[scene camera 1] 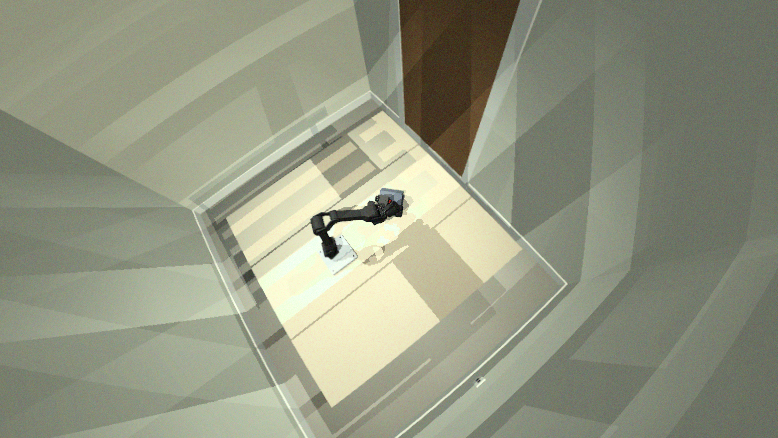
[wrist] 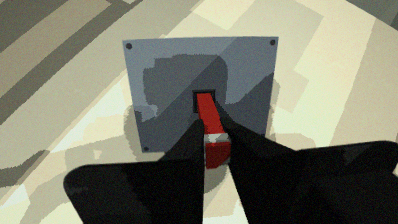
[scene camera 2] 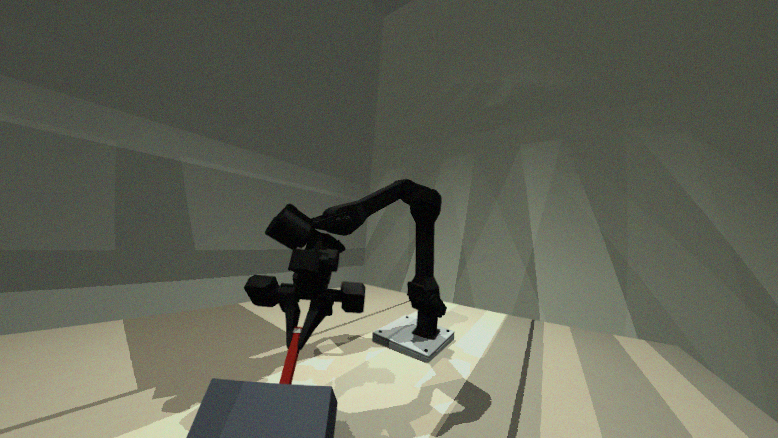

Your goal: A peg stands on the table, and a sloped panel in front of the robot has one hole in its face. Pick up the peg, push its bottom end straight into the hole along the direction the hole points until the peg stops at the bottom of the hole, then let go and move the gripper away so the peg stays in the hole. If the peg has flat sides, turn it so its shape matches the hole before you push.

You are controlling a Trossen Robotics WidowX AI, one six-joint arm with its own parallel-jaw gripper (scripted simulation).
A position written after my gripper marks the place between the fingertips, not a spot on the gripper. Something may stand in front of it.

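A peg (wrist: 217,144) is carried by my gripper (scene camera 2: 293,348).
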